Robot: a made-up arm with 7 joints.
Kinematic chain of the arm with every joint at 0, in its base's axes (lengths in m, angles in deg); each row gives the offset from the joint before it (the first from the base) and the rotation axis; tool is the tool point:
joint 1: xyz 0 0 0 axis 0 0.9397 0.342
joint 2: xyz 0 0 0 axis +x
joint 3: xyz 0 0 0 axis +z
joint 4: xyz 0.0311 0 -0.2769 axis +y
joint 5: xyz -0.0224 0 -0.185 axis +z
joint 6: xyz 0 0 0 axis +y
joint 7: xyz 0 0 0 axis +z
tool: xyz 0 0 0
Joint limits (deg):
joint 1: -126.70..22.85
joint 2: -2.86..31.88
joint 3: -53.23..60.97
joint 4: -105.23..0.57
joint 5: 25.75..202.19
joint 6: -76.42..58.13
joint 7: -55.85..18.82
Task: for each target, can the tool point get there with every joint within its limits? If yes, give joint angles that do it. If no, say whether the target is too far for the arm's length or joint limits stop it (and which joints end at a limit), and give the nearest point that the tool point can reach.
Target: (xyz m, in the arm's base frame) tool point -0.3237 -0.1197 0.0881
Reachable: no: joint limits stop it (at a limit: joint 1, joint 2, joint 4) | nearest point 0.0394 -0.2675 0.1892 | short by 0.405 m
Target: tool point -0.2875 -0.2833 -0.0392
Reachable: no: joint limits stop it (at a limit: joint 1, joint 2, joint 3, joint 4) | nearest point 0.0538 -0.3094 0.1013 | short by 0.370 m
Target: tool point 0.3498 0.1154 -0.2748
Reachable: yes | joints -36.35 18.87 12.45 -31.23 86.93 -26.31 -33.46
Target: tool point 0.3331 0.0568 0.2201
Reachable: yes | joints -92.90 22.94 33.09 -74.38 136.80 -51.74 2.29
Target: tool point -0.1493 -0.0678 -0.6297
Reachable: no: too far | nearest point -0.1067 -0.0485 -0.4500 | short by 0.186 m
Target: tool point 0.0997 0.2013 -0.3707
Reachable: yes | joints 9.60 22.82 14.32 -56.64 135.04 -53.69 -21.78
